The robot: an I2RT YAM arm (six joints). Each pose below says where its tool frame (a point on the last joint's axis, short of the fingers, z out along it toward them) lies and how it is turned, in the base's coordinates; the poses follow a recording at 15 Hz.
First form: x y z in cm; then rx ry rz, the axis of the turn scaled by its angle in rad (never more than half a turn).
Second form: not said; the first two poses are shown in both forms.
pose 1, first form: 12.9, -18.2, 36.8, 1.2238, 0.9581, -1.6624
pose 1, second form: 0.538, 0.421, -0.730, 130.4, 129, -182, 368
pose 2, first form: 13.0, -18.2, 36.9, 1.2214, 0.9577, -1.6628
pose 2, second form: 0.537, 0.421, -0.731, 130.3, 130, -182, 369
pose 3, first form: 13.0, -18.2, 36.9, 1.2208, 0.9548, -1.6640
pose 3, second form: 0.537, 0.420, -0.732, 130.3, 130, -182, 369
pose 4, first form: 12.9, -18.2, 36.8, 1.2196, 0.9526, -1.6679
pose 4, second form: 0.536, 0.419, -0.733, 130.4, 129, -182, 368
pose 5, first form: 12.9, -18.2, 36.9, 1.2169, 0.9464, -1.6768
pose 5, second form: 0.534, 0.415, -0.736, 130.5, 129, -182, 369
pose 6, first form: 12.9, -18.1, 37.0, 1.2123, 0.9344, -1.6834
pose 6, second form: 0.533, 0.411, -0.740, 130.4, 129, -181, 370
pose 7, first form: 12.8, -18.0, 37.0, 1.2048, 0.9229, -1.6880
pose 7, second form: 0.531, 0.407, -0.744, 130.1, 128, -180, 370
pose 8, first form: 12.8, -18.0, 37.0, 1.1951, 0.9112, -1.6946
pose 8, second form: 0.528, 0.402, -0.748, 129.8, 128, -180, 370
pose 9, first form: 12.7, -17.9, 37.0, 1.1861, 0.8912, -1.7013
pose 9, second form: 0.525, 0.395, -0.754, 129.3, 127, -179, 370
